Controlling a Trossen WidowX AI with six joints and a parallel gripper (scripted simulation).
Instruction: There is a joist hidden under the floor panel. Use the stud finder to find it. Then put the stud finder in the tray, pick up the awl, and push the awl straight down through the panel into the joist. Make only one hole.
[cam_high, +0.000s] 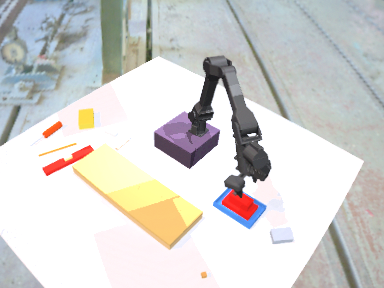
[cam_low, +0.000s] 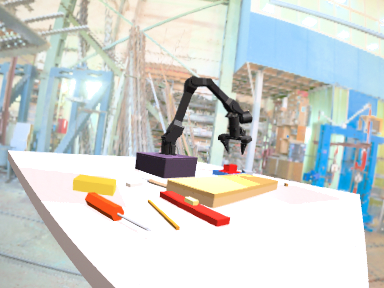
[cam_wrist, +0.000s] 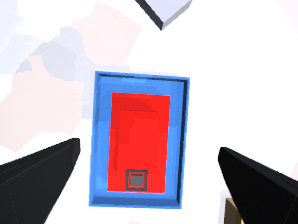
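My gripper tip is 59 cm to the left of the tan-handled pointed tool, 12 cm above it and 2 cm past it. Also, from my gripper tip: stud finder: 8 cm below, 3 cm to the right, 1 cm behind; blue tray: 11 cm below, 2 cm to the right, 1 cm behind; grey block: 18 cm to the left, 11 cm below, 2 cm ahead.
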